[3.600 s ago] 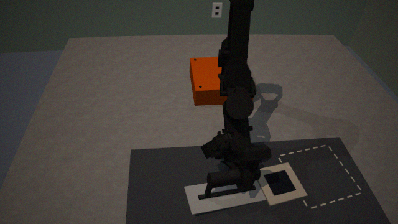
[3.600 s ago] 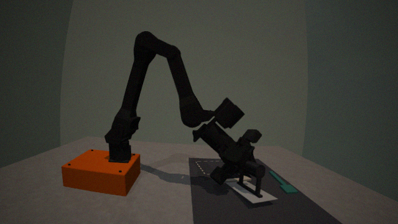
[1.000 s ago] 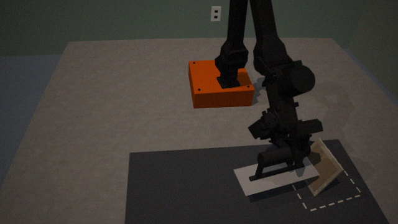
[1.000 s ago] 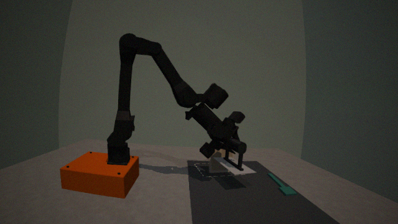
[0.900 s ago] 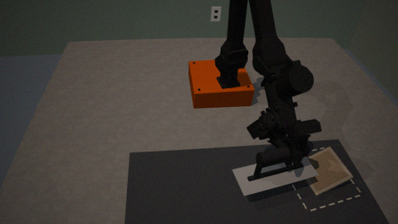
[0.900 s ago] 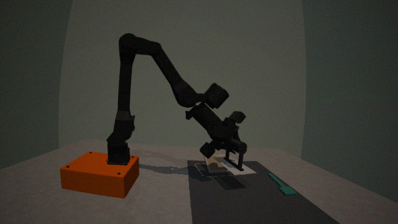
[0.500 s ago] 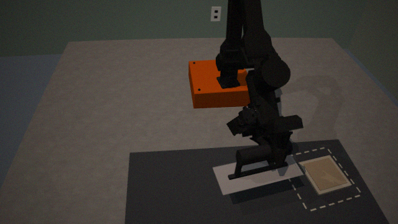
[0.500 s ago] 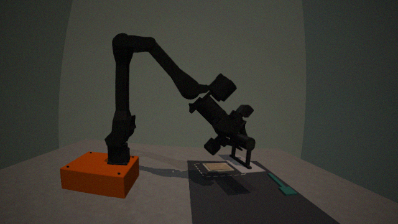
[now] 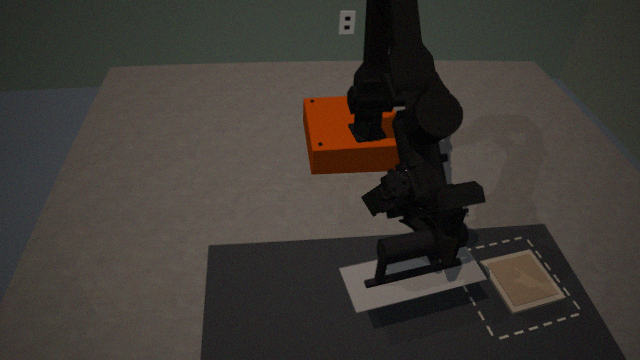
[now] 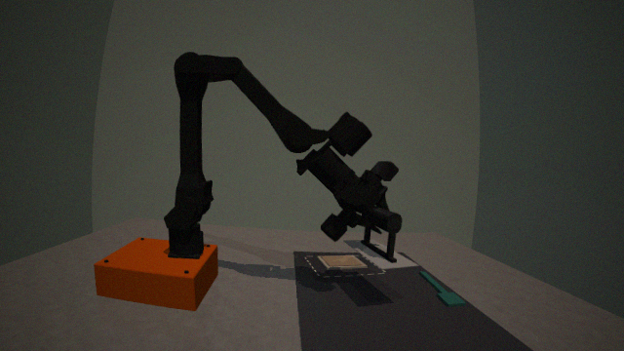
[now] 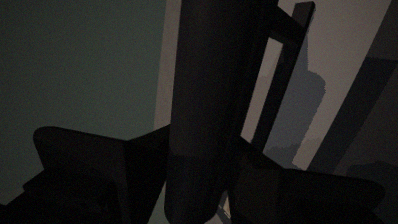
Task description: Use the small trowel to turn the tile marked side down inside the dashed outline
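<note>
Now: the trowel 30 mm behind my gripper tip and 10 mm below it. Round my gripper tip: tile: 200 mm to the left, 140 mm below, 20 mm behind; then flat teal strip: 140 mm below, 130 mm ahead, 60 mm to the right; then dark mat: 160 mm below, 10 mm to the right, 10 mm behind.
</note>
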